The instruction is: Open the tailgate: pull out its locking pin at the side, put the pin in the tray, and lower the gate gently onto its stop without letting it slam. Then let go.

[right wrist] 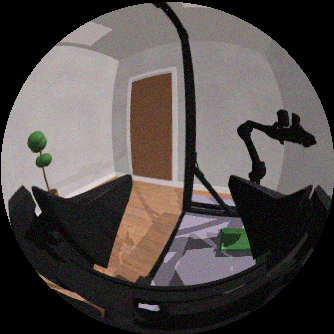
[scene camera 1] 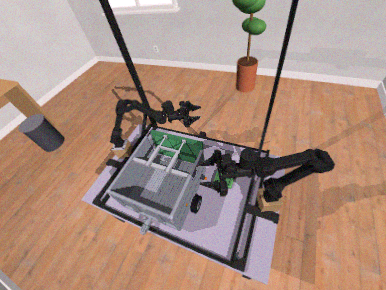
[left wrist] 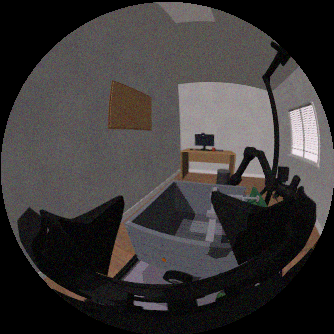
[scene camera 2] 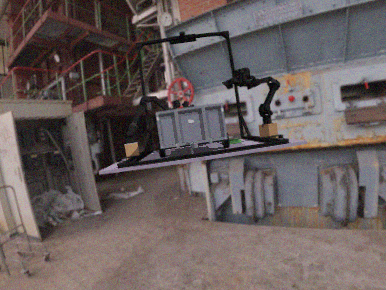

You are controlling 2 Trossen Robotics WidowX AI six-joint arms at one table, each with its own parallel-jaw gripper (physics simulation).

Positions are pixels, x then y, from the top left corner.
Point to a grey truck bed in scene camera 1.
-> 163,189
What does my left gripper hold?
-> Nothing.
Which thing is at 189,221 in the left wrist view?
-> A grey truck bed.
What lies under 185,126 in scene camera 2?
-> A grey truck bed.
